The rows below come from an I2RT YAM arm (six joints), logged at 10 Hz.
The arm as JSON. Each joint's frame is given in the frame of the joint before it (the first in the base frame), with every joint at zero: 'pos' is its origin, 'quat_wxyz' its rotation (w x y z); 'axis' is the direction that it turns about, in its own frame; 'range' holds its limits. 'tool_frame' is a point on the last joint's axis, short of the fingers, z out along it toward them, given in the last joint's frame.
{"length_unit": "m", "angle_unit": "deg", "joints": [
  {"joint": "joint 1", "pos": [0.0, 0.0, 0.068], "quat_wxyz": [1.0, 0.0, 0.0, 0.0], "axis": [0.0, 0.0, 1.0], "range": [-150.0, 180.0]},
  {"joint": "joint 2", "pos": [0.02, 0.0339, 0.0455], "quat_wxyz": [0.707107, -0.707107, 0.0, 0.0], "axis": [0.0, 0.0, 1.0], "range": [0.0, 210.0]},
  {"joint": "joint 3", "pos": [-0.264, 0.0, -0.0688], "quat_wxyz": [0.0, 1.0, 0.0, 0.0], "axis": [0.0, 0.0, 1.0], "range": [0.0, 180.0]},
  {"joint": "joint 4", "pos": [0.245, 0.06, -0.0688], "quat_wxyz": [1.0, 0.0, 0.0, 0.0], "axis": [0.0, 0.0, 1.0], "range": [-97.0, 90.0]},
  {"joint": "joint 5", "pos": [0.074, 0.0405, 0.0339], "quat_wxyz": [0.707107, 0.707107, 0.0, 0.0], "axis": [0.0, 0.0, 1.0], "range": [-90.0, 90.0]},
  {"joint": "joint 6", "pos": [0.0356, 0.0, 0.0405], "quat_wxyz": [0.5, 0.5, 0.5, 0.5], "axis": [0.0, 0.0, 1.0], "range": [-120.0, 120.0]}
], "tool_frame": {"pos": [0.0, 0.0, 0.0], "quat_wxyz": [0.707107, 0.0, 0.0, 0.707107]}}
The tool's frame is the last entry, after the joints.
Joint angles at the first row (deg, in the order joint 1, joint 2, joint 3, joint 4, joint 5, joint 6):
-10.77, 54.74, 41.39, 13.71, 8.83, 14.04
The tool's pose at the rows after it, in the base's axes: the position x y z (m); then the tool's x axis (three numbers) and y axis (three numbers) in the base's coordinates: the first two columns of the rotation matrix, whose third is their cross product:
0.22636, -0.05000, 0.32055, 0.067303, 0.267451, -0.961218, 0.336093, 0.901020, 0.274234
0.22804, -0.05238, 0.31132, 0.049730, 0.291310, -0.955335, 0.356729, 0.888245, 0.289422
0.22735, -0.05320, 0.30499, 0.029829, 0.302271, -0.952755, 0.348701, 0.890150, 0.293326
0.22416, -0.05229, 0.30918, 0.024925, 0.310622, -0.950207, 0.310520, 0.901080, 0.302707
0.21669, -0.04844, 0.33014, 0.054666, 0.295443, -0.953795, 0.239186, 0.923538, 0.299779
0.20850, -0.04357, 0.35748, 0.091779, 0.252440, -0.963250, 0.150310, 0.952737, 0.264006
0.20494, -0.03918, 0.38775, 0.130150, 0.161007, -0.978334, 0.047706, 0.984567, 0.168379
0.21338, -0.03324, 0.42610, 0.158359, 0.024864, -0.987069, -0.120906, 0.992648, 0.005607
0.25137, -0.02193, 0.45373, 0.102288, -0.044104, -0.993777, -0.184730, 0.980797, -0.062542
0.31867, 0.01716, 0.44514, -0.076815, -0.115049, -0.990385, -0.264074, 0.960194, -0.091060
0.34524, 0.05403, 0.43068, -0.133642, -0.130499, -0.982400, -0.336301, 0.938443, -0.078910
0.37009, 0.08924, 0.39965, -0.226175, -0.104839, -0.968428, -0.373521, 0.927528, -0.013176
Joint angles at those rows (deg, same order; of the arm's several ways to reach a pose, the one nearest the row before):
-11.10, 55.51, 40.09, 13.72, 8.88, 16.19
-11.53, 56.21, 39.05, 13.69, 9.30, 17.42
-11.95, 56.17, 38.06, 13.54, 8.03, 17.75
-12.31, 55.14, 38.47, 12.41, 5.34, 18.07
-12.30, 52.80, 40.99, 10.66, 1.85, 17.49
-12.22, 50.92, 44.82, 8.94, -2.47, 15.45
-12.22, 51.07, 50.04, 8.02, -8.19, 10.77
-11.85, 55.22, 59.37, 5.58, -18.49, 3.44
-7.55, 65.19, 72.36, -1.60, -18.46, -1.83
1.63, 79.74, 85.30, -11.71, -13.12, -6.65
7.78, 85.77, 88.76, -12.92, -10.99, -6.50
12.75, 91.67, 89.29, -12.20, -8.71, -3.04

